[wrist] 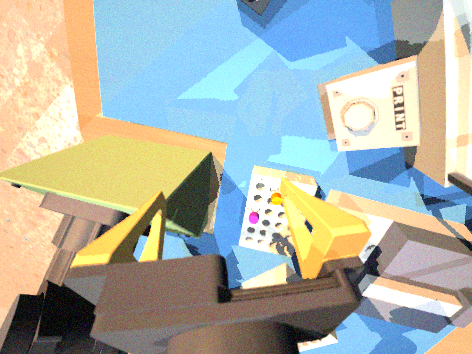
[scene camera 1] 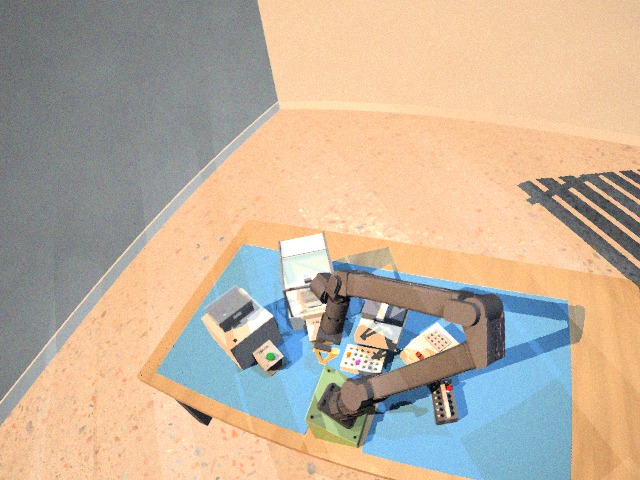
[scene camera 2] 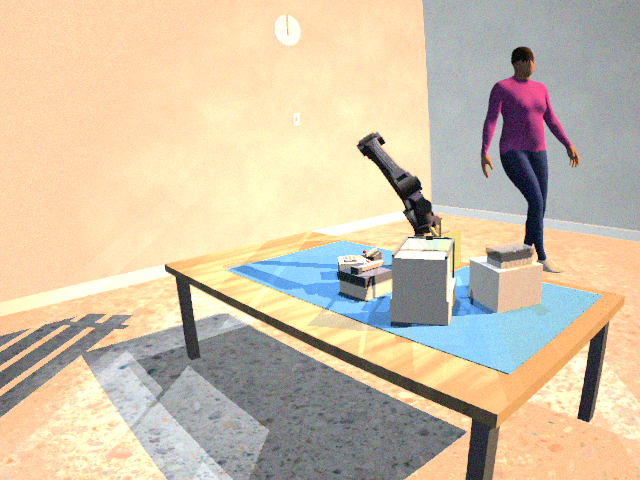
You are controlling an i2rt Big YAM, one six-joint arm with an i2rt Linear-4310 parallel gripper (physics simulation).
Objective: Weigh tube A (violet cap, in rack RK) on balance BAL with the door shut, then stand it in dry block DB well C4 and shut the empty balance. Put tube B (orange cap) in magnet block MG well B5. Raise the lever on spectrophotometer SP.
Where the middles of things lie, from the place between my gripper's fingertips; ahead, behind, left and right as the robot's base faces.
The lever device (scene camera 1: 381, 326) is 240 mm ahead of my hand, 100 mm to the right of it and 80 mm below it. The rest, counted from my hand: glass-box balance (scene camera 2: 423, 284): 260 mm ahead, 180 mm to the left, 20 mm below.
